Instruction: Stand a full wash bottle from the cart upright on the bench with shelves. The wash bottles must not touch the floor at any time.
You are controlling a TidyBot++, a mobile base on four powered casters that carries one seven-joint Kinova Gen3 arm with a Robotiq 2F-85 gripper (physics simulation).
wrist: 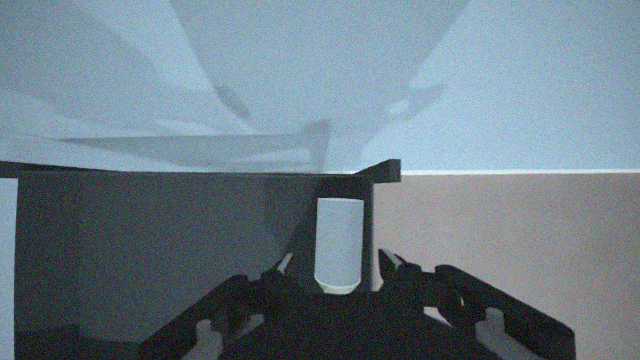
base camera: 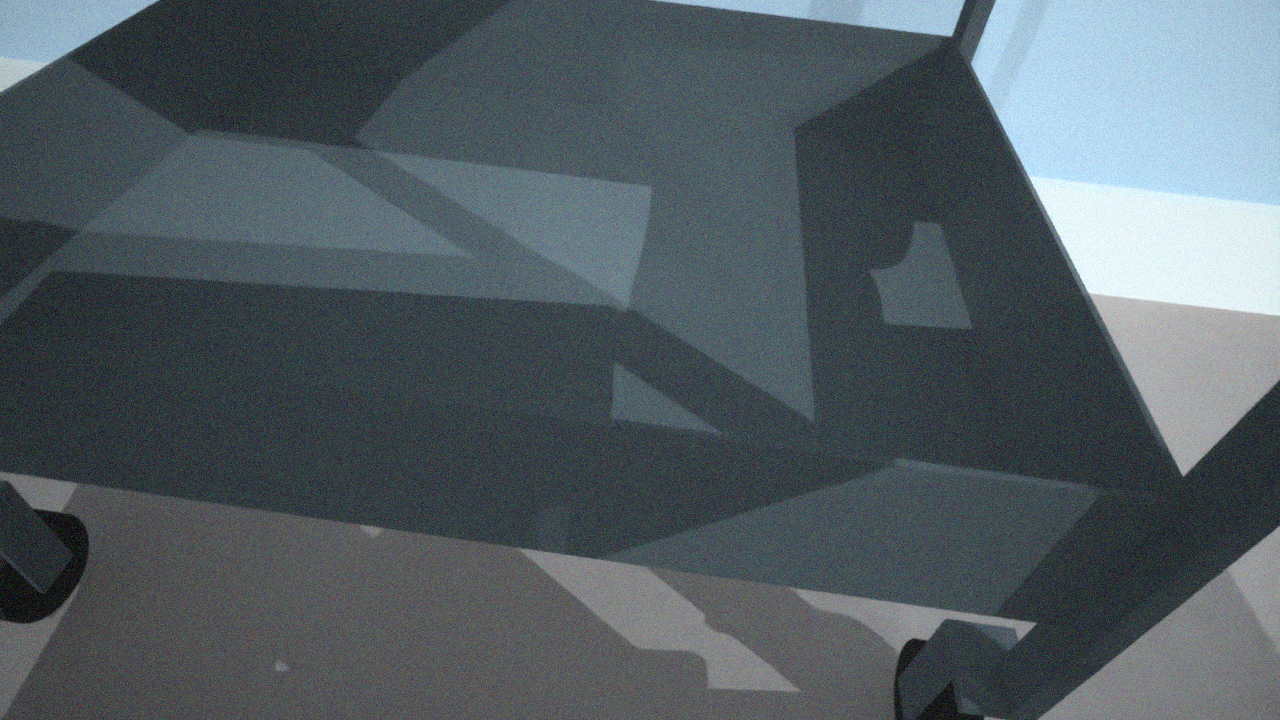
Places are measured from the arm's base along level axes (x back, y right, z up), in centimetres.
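Pixels of known places: gripper, fingertip midpoint: [wrist: 337, 263].
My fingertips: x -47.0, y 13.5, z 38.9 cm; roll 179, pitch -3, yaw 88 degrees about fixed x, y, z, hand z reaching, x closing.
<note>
Behind a point stands the place of what it marks.
A pale wash bottle [wrist: 339, 240] @[x -47.1, y 14.2, z 32.6 cm] shows in the wrist view on the dark cart top [wrist: 175, 225] @[x -49.7, y -9.3, z 26.6 cm], near its right edge. Its far end looks flat and its near end narrows to a white rim; its fill level cannot be made out. My gripper [wrist: 337, 263] @[x -47.0, y 13.5, z 38.9 cm] is open, one finger on each side of the bottle in the picture, with dark gaps between fingers and bottle. How deep the bottle stands between the fingers is hard to tell. In the base camera the cart's dark lower shelf [base camera: 313, 358] @[x -31.5, y -12.6, z -26.4 cm] shows; gripper and bottle do not show there. The bench with shelves cannot be identified.
A dark post end [wrist: 392, 171] @[x -54.1, y 18.9, z 38.4 cm] sticks out at the cart's far right corner. A pale strip [wrist: 7, 260] @[x -34.1, y -127.4, z -22.6 cm] at the left edge is too cut off to identify. A slanted cart post [base camera: 1154, 573] @[x -20.8, y 15.1, z -22.1 cm] and casters [base camera: 40, 573] @[x -26.8, y -25.7, z -36.6 cm] [base camera: 939, 680] @[x -22.2, y 13.4, z -33.2 cm] stand low in the base camera. A pale blue wall rises behind.
</note>
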